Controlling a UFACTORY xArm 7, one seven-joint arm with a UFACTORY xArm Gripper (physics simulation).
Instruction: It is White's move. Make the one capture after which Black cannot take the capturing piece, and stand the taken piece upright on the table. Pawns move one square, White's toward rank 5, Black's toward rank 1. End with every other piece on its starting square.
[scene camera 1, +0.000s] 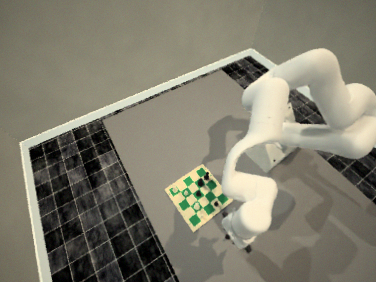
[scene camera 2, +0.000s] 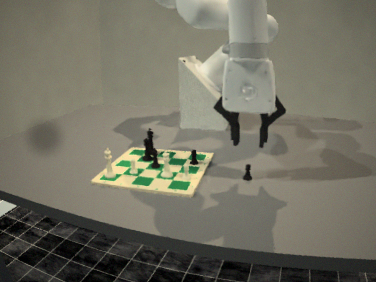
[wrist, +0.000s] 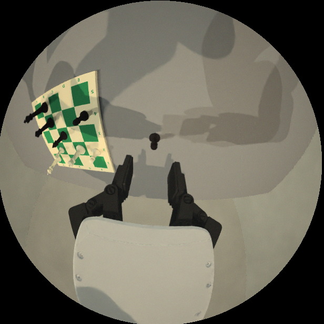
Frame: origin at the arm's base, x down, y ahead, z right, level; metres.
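Seen in the pictures: gripper, fingertip midpoint: (scene camera 1: 231, 234) (scene camera 2: 249, 144); arm's base, origin of the base link: (scene camera 2: 207, 77).
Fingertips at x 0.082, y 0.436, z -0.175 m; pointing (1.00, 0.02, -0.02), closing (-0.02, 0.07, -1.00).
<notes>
Pixels of each thing's top centre, then the offset from my fingertips to it. Level surfaces: height alone.
- cream board, middle of its top: (scene camera 2: 156, 166) (scene camera 1: 198, 194) dx +0.066, dy -0.002, dz +0.202 m
- white king, middle of its top: (scene camera 2: 106, 147) dx +0.003, dy +0.072, dz +0.280 m
- taller white piece, middle of its top: (scene camera 2: 165, 151) dx +0.013, dy +0.036, dz +0.163 m
- black piece, middle of its top: (scene camera 2: 154, 148) dx +0.022, dy -0.002, dz +0.203 m
- black king, middle of its top: (scene camera 2: 149, 128) dx +0.003, dy -0.079, dz +0.245 m
- grey table top, its level: dx +0.072 m
A black pawn (scene camera 2: 247, 172) (wrist: 154, 140) stands upright on the table, off the board's E side. My gripper (scene camera 2: 249, 145) (wrist: 151, 166) is partly open and empty, raised above this pawn and apart from it. The green and cream board (scene camera 1: 194, 220) (scene camera 2: 145, 181) (wrist: 81, 93) carries a white king (scene camera 2: 108, 164) at its corner, a white pawn (scene camera 2: 133, 167), a taller white piece (scene camera 2: 166, 166) and another white pawn (scene camera 2: 186, 172). It also carries a black pawn (scene camera 2: 194, 157) (wrist: 80, 118) on E4, a black piece (scene camera 2: 155, 160) near the middle, another (scene camera 2: 146, 151) and the black king (scene camera 2: 150, 136). All stand upright.
The white arm (scene camera 1: 250, 200) reaches over the table beside the board. Its base (scene camera 2: 192, 100) stands behind the board. A dark tiled floor (scene camera 1: 90, 200) (scene camera 2: 65, 240) lies beyond the table edge. Arm shadows cross the grey table top (scene camera 1: 150, 135) (scene camera 2: 310, 215).
</notes>
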